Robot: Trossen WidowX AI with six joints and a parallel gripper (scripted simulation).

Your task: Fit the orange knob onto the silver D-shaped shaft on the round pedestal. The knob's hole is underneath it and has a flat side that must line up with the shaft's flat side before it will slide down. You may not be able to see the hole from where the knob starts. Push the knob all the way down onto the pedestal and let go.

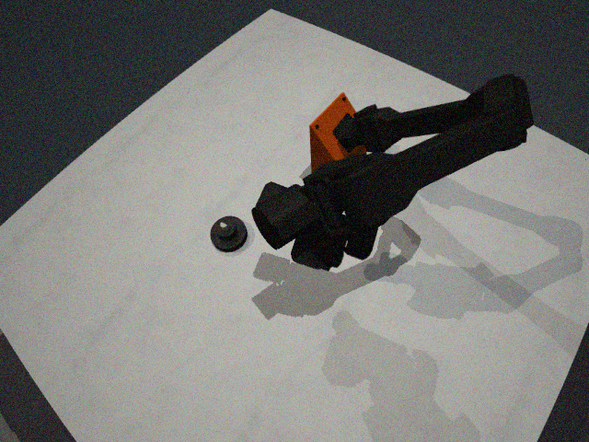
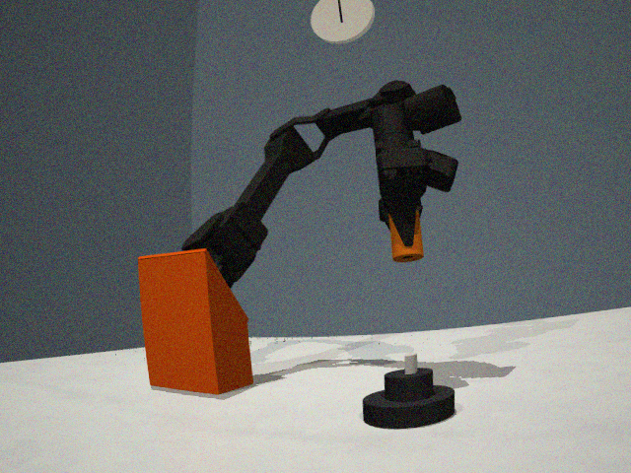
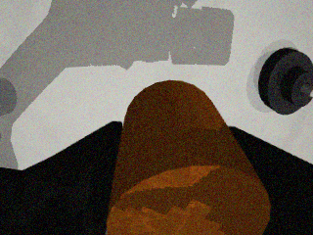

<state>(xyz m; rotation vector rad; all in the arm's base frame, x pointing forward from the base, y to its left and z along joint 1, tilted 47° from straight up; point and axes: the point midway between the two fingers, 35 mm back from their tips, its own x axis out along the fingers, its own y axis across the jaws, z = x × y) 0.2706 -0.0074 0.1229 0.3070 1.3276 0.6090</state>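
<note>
Now: the round dark pedestal 30 mm ahead of my gripper tip, 200 mm to the right of it and 130 mm below it. Round my gripper tip: orange knob: 10 mm to the left, 30 mm above.
</note>
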